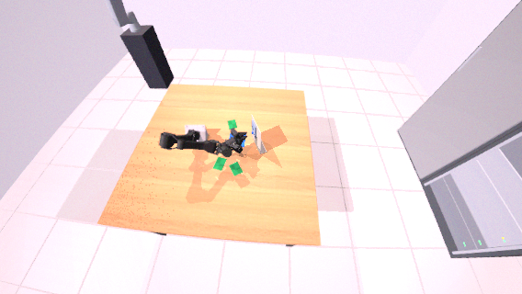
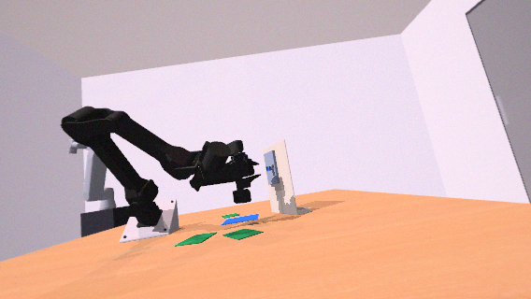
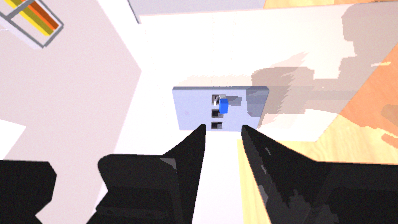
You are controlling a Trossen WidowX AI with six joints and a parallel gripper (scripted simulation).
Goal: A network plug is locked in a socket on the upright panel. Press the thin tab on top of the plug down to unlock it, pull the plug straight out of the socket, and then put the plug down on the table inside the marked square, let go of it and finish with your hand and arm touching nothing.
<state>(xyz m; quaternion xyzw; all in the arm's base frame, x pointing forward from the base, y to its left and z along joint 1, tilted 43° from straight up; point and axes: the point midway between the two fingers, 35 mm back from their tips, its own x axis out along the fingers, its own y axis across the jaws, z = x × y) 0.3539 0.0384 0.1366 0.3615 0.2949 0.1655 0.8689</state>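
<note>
Right now my gripper tip is 40 mm short of the network plug and 20 mm to the right of it. Also, from my gripper tip: upright panel (60 mm ahead, 50 mm below, 40 mm to the left); blue marked square (160 mm below, 90 mm behind, 60 mm to the left).
</note>
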